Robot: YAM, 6 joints.
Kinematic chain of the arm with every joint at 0, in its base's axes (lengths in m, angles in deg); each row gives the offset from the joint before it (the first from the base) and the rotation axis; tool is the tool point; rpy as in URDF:
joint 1: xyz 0 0 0.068 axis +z
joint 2: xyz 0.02 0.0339 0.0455 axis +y
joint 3: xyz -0.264 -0.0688 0 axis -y
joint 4: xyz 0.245 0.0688 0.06 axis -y
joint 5: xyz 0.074 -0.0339 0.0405 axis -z
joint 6: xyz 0.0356 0 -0.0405 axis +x
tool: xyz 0 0 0 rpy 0 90 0
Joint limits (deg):
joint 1: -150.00..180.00
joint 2: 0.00..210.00
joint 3: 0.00..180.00
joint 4: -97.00..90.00
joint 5: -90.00..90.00
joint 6: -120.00..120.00
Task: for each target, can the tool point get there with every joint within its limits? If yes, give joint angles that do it. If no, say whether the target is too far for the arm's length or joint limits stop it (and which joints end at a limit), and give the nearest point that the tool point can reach.
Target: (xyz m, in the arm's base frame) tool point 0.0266 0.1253 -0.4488
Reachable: no: joint limits stop it (at a limit: joint 2) | nearest point 0.0314 0.1477 -0.3669 | short by 0.085 m
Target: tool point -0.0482 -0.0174 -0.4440
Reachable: no: joint limits stop it (at a limit: joint 1, joint 2) | nearest point -0.0842 -0.0460 -0.3464 | short by 0.108 m
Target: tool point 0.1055 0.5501 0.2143
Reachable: yes | joints 78.91 137.91 120.14 -14.54 -3.70 2.79
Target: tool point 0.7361 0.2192 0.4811
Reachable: no: too far | nearest point 0.5575 0.1660 0.3895 | short by 0.208 m
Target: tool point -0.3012 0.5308 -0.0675
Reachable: yes | joints 120.12 187.56 153.50 1.51 9.42 -39.85
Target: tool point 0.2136 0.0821 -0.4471
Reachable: no: joint limits stop it (at a limit: joint 2) | nearest point 0.2165 0.0832 -0.3800 | short by 0.067 m
